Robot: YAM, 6 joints.
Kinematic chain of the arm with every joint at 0, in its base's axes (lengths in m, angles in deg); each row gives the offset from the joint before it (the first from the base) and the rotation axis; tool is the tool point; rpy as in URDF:
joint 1: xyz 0 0 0.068 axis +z
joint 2: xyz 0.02 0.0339 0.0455 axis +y
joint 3: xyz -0.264 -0.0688 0 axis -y
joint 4: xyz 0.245 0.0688 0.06 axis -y
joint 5: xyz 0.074 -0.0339 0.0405 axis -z
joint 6: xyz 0.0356 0 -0.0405 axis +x
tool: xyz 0 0 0 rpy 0 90 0
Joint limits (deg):
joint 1: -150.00..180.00
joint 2: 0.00..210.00
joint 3: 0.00..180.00
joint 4: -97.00..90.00
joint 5: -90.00..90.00
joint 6: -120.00..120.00
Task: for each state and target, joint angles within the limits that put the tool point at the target. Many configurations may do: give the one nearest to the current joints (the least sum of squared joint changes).
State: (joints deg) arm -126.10 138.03 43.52 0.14 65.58 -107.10
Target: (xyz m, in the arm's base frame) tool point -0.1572 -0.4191 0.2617
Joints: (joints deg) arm -106.49 111.86 82.49 10.60 63.23 -107.10
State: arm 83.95 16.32 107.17 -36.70 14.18 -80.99
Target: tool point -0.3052 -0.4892 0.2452
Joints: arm 57.47 0.61 151.72 -6.38 9.36 -80.99
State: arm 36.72 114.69 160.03 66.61 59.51 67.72
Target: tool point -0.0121 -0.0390 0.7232
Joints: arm 39.28 87.17 163.87 35.86 39.25 67.72
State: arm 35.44 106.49 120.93 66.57 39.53 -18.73
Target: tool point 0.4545 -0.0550 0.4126
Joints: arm -3.78 117.73 101.22 67.67 44.35 -18.73
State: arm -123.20 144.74 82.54 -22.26 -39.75 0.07
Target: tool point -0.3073 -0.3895 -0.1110
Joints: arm -130.63 168.90 109.51 -7.63 -34.93 0.07
